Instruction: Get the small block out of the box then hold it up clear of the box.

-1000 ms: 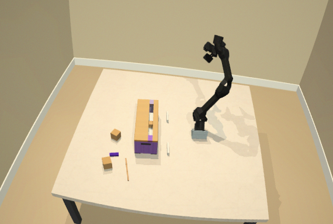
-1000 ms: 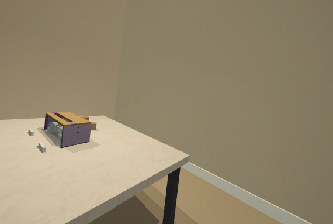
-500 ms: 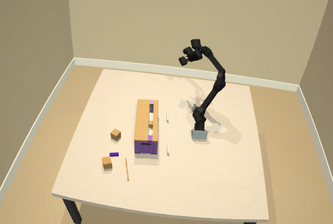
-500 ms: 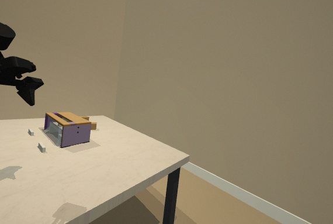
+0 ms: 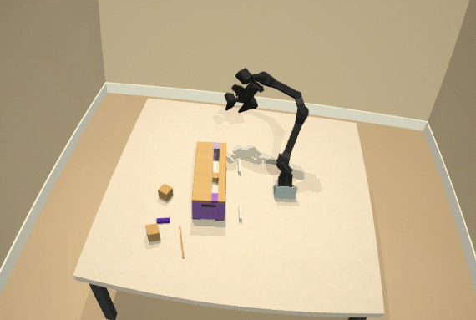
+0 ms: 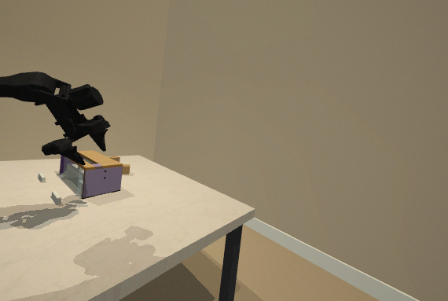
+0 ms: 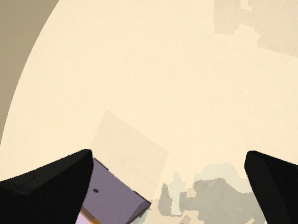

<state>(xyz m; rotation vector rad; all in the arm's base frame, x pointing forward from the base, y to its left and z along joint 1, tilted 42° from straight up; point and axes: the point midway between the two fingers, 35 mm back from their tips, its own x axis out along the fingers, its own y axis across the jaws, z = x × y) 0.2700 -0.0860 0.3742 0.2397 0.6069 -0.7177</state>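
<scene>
My gripper tip is now 36 cm to the right of the box, 14 cm above it and 1 cm short of it. Also, from my gripper tip: thin stick: 70 cm to the left, 20 cm below, 11 cm ahead; then small tan block: 36 cm to the left, 12 cm below, 2 cm ahead.
</scene>
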